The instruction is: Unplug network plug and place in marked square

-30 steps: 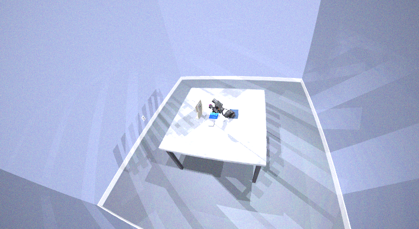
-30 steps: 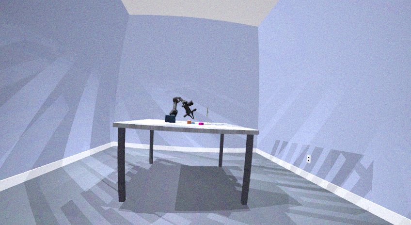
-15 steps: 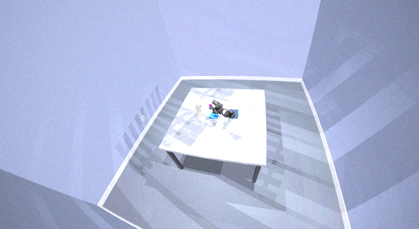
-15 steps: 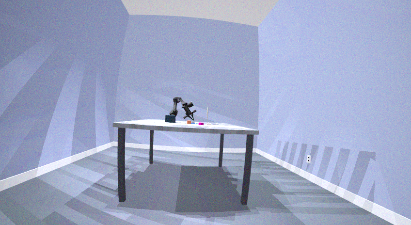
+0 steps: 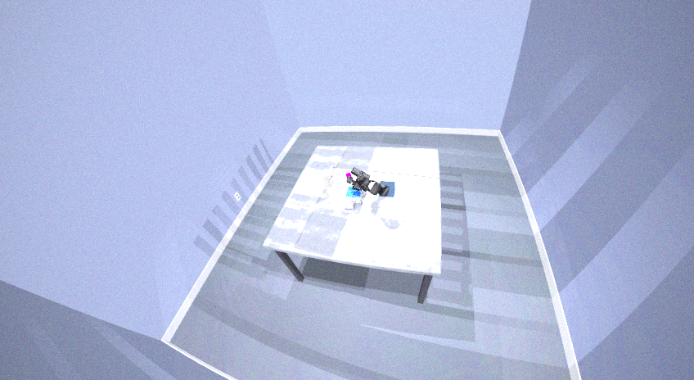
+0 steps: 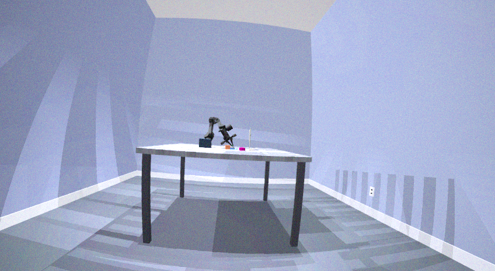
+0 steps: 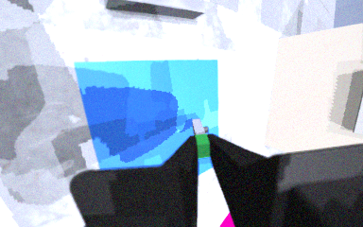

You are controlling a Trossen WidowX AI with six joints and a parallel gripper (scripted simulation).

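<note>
Right now my gripper tip is 1 cm past the blue marked square and 3 cm above it. Round my gripper tip: network plug right at my gripper tip; beige panel 19 cm ahead, 2 cm to the left, 7 cm above.
</note>
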